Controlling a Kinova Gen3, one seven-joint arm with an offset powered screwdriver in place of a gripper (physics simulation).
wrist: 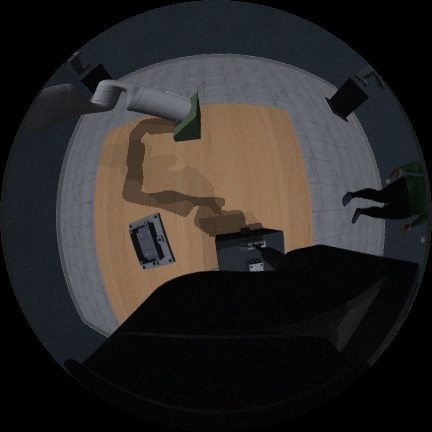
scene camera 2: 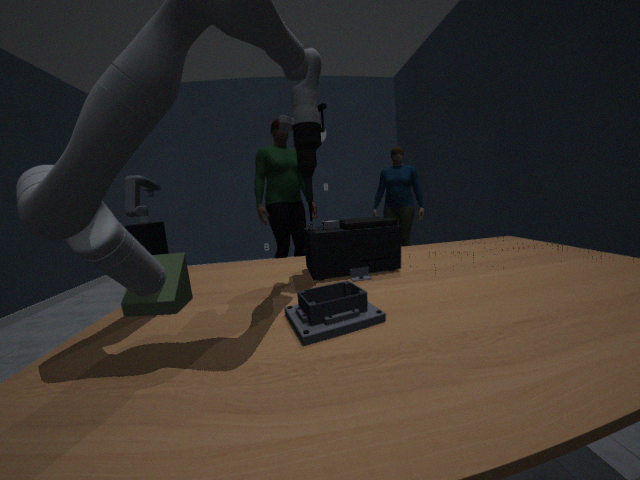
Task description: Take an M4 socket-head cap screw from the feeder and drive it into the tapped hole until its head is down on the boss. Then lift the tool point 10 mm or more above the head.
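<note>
The black screw feeder stands on the table, with small metal parts on its top. My screwdriver points down, its thin bit tip at the feeder's top near the left end in the scene view. Whether the tip touches a screw or carries one is too small and dark to tell. The dark open-topped housing sits on a grey base plate in front of the feeder in the scene view. The tapped hole and its boss cannot be made out.
A small grey bracket lies between feeder and housing. The arm's base stands on a green wedge block at the table's edge. Two people, one in a green top and one in a blue top, stand beyond the table.
</note>
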